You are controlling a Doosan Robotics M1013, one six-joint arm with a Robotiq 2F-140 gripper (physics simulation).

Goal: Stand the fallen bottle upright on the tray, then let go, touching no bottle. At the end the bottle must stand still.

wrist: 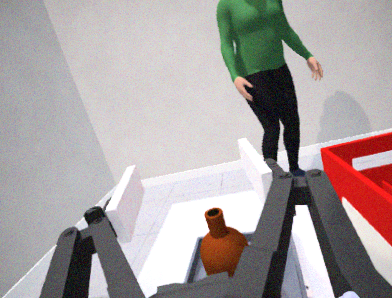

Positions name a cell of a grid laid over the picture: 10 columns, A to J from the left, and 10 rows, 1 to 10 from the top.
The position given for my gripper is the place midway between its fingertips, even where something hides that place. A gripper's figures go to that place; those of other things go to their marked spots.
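I can see my gripper (E6), which is 22 cm from the lens, and a brown bottle (F9), which is 34 cm from the lens.
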